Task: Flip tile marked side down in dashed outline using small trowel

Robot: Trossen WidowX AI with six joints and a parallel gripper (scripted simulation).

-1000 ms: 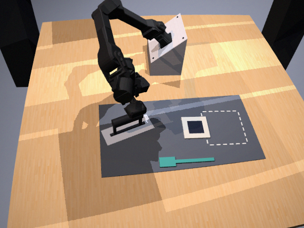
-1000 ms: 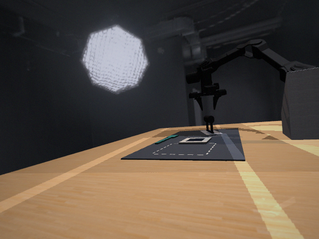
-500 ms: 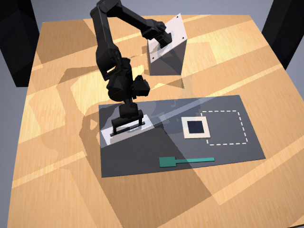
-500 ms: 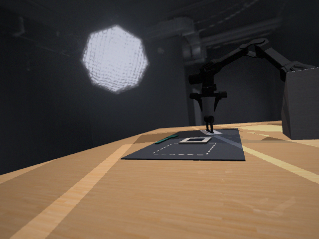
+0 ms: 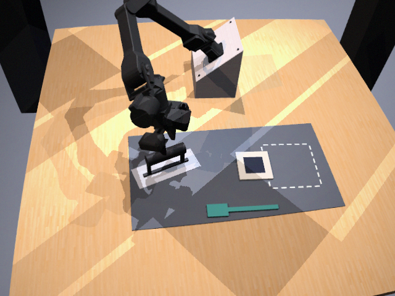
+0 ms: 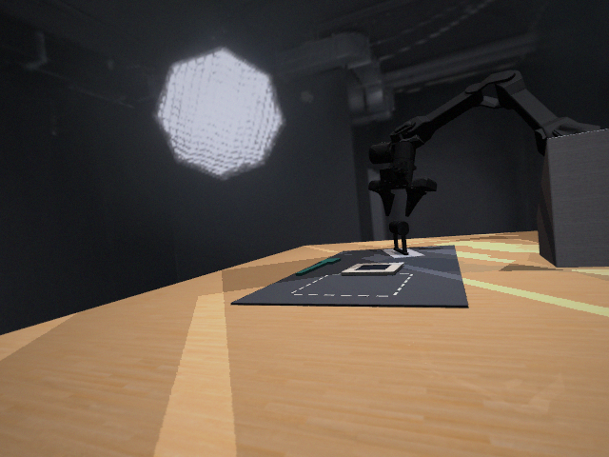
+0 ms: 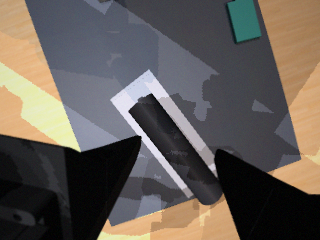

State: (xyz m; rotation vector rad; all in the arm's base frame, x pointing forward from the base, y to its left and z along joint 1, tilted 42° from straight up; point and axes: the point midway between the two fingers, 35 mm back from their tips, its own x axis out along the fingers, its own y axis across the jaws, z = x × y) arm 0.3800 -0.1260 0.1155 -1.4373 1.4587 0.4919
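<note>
Right now my gripper tip is 1 cm short of the dark mat, 20 cm to the right of it and 12 cm above it. The rest, counted from my gripper tip: tile 26 cm to the left, 10 cm below; then teal trowel 15 cm ahead, 19 cm to the left, 10 cm below.
</note>
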